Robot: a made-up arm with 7 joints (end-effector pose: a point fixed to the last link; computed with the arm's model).
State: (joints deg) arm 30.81 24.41 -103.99 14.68 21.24 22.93 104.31
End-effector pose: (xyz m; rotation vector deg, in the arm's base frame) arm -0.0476 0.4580 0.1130 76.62 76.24 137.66
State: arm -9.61 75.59 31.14 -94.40 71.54 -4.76 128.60
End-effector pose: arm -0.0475 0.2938 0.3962 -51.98 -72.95 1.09
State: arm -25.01 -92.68 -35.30 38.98 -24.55 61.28 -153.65
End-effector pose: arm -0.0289 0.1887 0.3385 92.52 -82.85 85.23
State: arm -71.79 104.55 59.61 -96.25 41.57 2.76 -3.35
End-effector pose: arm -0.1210 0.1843 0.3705 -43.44 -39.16 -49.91
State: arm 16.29 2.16 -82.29 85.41 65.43 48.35 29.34
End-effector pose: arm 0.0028 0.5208 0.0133 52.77 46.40 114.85
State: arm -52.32 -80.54 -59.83 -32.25 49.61 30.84 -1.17
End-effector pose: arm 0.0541 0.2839 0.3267 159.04 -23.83 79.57
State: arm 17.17 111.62 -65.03 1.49 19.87 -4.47 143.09
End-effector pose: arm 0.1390 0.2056 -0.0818 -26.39 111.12 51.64
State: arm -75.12 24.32 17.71 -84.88 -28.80 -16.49 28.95
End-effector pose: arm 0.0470 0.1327 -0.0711 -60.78 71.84 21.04
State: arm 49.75 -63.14 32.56 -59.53 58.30 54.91 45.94
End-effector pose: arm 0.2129 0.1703 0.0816 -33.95 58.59 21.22
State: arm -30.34 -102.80 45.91 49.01 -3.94 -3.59 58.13
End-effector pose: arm -0.0709 0.1043 0.0286 25.81 72.53 -16.49
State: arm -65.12 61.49 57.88 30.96 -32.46 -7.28 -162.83
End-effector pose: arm -0.0266 0.4077 0.1946 -121.24 -29.17 -34.10
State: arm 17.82 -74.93 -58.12 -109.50 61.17 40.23 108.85
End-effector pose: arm -0.0821 0.0392 0.0578 -7.94 118.95 -26.57
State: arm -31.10 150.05 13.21 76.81 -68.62 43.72 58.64
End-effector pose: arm -0.0212 0.1856 0.0807 9.78 70.45 -48.51
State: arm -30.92 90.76 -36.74 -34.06 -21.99 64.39 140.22
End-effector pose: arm -0.0374 0.1235 0.0725 -59.27 152.16 -12.36
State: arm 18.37 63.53 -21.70 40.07 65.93 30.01 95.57
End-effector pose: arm -0.1182 0.3464 -0.0749 37.17 133.62 108.32
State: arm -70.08 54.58 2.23 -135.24 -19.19 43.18 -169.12
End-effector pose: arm 0.0994 0.2666 0.0986 100.29 -24.25 48.00
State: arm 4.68 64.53 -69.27 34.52 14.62 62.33 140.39
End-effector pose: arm -0.0714 0.4186 0.0041 95.30 136.19 39.09
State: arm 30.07 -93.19 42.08 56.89 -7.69 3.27 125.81
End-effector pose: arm -0.0873 0.1401 0.0520 74.29 -46.76 -77.78
